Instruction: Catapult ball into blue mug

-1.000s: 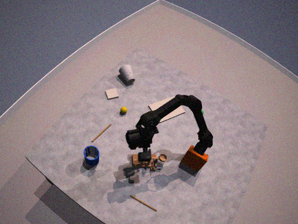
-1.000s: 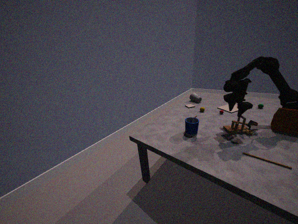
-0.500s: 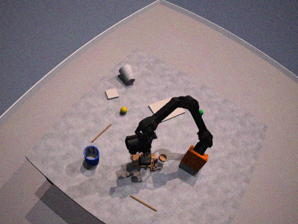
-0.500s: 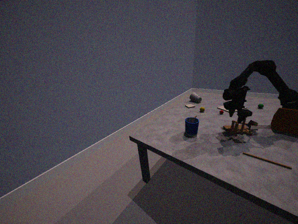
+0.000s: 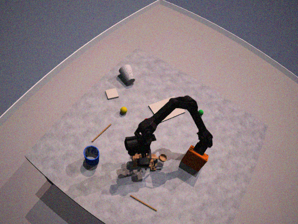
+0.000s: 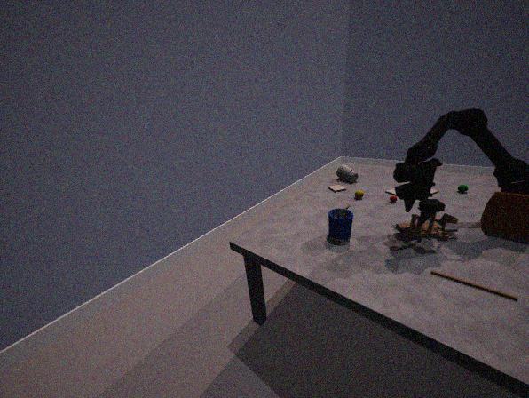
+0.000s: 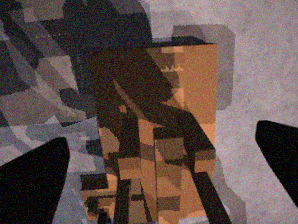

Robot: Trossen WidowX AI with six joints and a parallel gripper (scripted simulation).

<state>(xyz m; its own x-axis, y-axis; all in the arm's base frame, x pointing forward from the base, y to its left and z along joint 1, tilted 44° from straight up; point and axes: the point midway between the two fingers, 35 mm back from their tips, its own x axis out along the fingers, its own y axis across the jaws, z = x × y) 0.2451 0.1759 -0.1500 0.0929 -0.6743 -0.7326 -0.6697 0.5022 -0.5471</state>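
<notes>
Right now my gripper tip is 25 cm to the left of the red ball, 14 cm short of it and 5 cm above it. From my gripper tip the other things lie so: blue mug (20 cm ahead, 19 cm to the left, 4 cm below); wooden catapult (6 cm behind, 4 cm to the right, 1 cm below); yellow ball (30 cm ahead, 20 cm to the right, 4 cm below).
</notes>
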